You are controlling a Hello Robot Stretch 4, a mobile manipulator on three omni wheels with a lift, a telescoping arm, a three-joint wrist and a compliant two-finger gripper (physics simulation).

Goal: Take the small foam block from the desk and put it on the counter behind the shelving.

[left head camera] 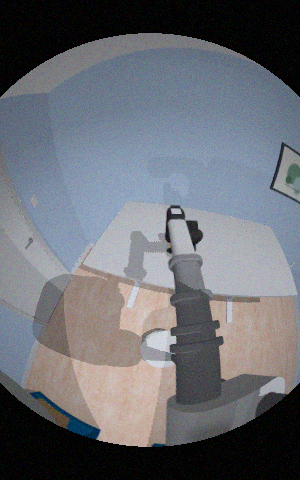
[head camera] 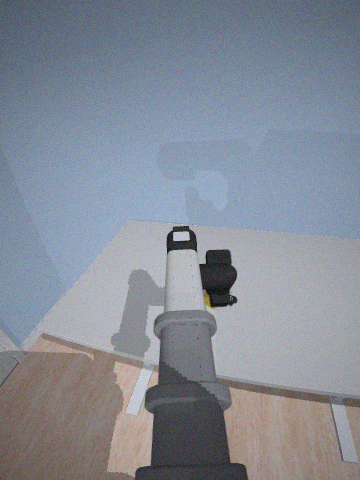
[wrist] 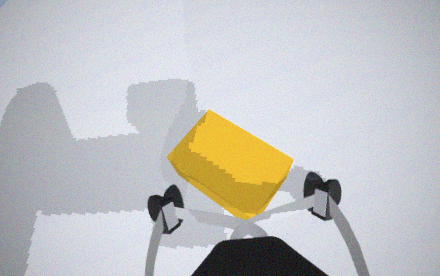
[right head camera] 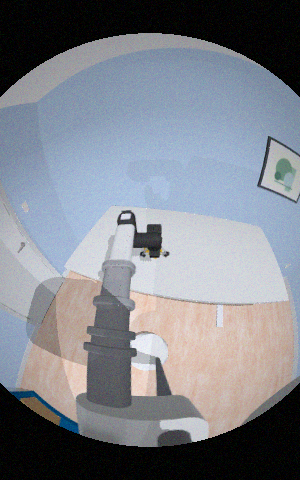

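Where they show: gripper, fingertip midpoint: point(wrist: 243, 194); robot's base, link origin: point(left head camera: 160, 347) point(right head camera: 147, 350).
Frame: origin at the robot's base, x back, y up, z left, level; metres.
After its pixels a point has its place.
Observation:
The yellow foam block point(wrist: 235, 155) @(x -0.607, y 0.968, z -0.090 m) point(head camera: 209, 300) @(x -0.568, y 0.955, z -0.082 m) lies on the white desk point(wrist: 370, 75) @(x -0.712, y 0.923, z -0.269 m) point(head camera: 290, 310) @(x -0.527, y 0.923, z -0.355 m) point(left head camera: 245, 265) @(x -0.437, y 0.923, z -0.520 m) point(right head camera: 215, 270) @(x -0.441, y 0.923, z -0.442 m), turned at an angle in the wrist view. My gripper point(wrist: 243, 194) @(x -0.584, y 0.925, z -0.093 m) point(right head camera: 155, 254) @(x -0.584, y 0.925, z -0.093 m) is open, with its two fingertips wide apart. In the wrist view the near corner of the block shows between and slightly beyond the fingertips, and neither fingertip visibly touches it. The arm and wrist hide most of the block in the head camera view. The shelving and the counter do not show in these views.
A blue wall point(head camera: 180, 90) @(x -1.172, y 1.575, z -0.026 m) stands behind the desk, with a framed picture point(right head camera: 285, 172) @(x -0.836, y 1.516, z -1.201 m) at the right. A door point(left head camera: 20, 260) @(x -0.516, y 0.828, z 1.389 m) is at the left. A white round object point(right head camera: 152, 345) @(x -0.065, y 0.187, z -0.059 m) is on the wooden floor point(right head camera: 190, 360) @(x 0.169, y -0.027, z -0.456 m). A blue-edged object point(left head camera: 82, 425) lies at the lower left.

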